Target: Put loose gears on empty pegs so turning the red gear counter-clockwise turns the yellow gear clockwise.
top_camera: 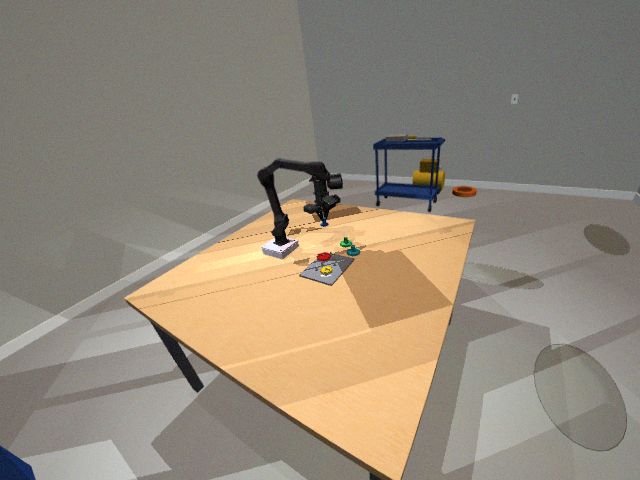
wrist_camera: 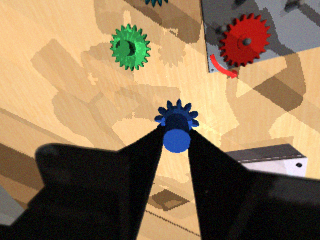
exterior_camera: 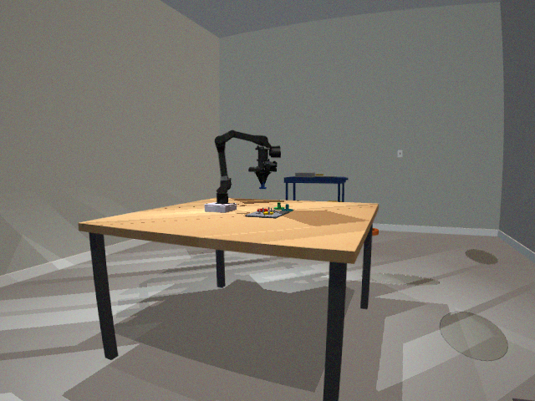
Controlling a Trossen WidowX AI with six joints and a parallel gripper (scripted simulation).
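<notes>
The red gear lies 7 cm ahead of my gripper tip, 10 cm to the right of it and 14 cm below it. Round my gripper tip: red arrow (3 cm ahead, 7 cm to the right, 14 cm below); blue gear (1 cm below); green gear (7 cm ahead, 7 cm to the left, 14 cm below).
</notes>
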